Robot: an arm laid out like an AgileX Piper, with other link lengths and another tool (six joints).
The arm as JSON. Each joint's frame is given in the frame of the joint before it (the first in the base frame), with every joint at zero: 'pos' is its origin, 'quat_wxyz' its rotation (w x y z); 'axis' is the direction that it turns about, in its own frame. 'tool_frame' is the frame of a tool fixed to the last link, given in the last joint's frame.
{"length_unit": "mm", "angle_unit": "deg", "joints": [
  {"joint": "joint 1", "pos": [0.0, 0.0, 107.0], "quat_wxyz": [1.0, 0.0, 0.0, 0.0], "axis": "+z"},
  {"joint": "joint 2", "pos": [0.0, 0.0, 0.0], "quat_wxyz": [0.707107, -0.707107, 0.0, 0.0], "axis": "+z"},
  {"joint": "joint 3", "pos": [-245.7, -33.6, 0.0], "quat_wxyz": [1.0, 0.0, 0.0, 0.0], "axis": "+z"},
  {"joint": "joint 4", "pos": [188.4, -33.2, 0.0], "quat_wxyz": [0.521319, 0.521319, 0.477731, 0.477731], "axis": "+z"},
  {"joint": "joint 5", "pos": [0.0, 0.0, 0.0], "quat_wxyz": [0.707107, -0.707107, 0.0, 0.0], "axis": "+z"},
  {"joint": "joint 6", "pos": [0.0, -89.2, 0.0], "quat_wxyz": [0.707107, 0.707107, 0.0, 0.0], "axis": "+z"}
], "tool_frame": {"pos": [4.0, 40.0, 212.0], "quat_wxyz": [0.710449, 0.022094, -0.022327, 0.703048]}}
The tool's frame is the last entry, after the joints.
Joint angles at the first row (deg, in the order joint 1, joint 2, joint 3, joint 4, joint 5, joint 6):
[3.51, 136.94, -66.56, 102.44, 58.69, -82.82]
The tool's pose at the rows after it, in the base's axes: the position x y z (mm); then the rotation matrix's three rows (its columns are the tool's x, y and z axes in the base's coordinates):
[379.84 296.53 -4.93], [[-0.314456 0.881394 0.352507], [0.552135 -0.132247 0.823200], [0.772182 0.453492 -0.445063]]
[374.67 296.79 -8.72], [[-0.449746 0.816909 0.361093], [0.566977 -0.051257 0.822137], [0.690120 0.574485 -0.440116]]
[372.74 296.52 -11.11], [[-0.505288 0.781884 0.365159], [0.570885 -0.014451 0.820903], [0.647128 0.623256 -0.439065]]
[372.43 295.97 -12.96], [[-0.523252 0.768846 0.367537], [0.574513 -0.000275 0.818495], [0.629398 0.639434 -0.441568]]
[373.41 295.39 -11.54], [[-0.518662 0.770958 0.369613], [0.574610 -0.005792 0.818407], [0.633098 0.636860 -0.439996]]
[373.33 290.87 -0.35], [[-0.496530 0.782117 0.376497], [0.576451 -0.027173 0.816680], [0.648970 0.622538 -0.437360]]
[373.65 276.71 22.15], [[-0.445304 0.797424 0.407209], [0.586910 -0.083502 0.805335], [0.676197 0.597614 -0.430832]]
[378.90 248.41 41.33], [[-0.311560 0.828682 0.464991], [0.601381 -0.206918 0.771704], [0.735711 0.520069 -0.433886]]
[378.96 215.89 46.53], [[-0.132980 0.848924 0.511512], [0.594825 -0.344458 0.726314], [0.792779 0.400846 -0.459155]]
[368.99 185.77 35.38], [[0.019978 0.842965 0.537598], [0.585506 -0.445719 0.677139], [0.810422 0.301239 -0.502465]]
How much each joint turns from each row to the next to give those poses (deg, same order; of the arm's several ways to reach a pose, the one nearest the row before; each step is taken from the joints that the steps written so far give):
[0.00, 0.00, 0.00, 0.00, 0.00, -9.88]
[-0.01, 0.00, 0.00, 0.00, -0.01, -9.13]
[0.00, 0.00, 0.00, 0.00, -0.12, -4.04]
[0.01, 0.00, 0.00, 0.00, -0.25, -1.44]
[-0.12, -0.14, 0.00, 0.00, 0.06, 0.40]
[-0.77, -2.32, 1.50, -0.62, 0.14, 2.23]
[-2.25, -5.24, 4.33, -0.31, 0.29, 3.16]
[-4.26, -5.70, 6.21, 0.64, 0.00, 5.46]
[-4.94, -4.64, 6.86, 0.24, -0.58, 6.15]
[-5.08, -2.81, 7.27, 0.12, -0.98, 1.98]

